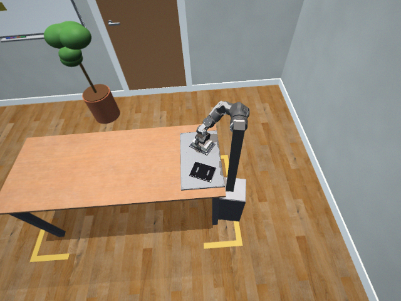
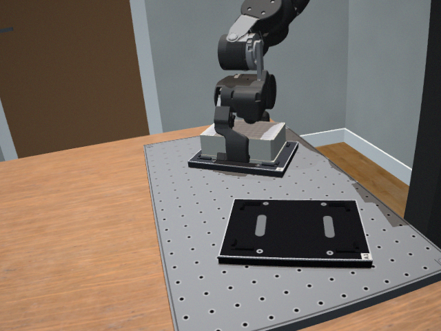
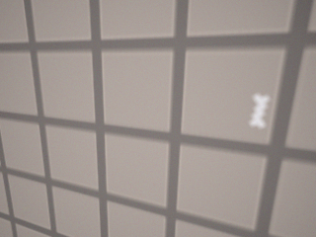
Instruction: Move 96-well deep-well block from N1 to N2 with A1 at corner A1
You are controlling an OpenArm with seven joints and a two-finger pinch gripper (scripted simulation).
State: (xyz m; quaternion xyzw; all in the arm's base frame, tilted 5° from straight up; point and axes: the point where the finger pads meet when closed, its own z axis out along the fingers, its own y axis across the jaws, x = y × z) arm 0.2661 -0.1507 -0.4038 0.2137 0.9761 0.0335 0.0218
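Now: the white 96-well deep-well block 1 cm above my hand. Round my hand: black nest N1: 4 cm behind, 23 cm to the left, 1 cm below; then A1 label: 10 cm behind, 30 cm to the left, 1 cm below; then black nest N2: 1 cm below.
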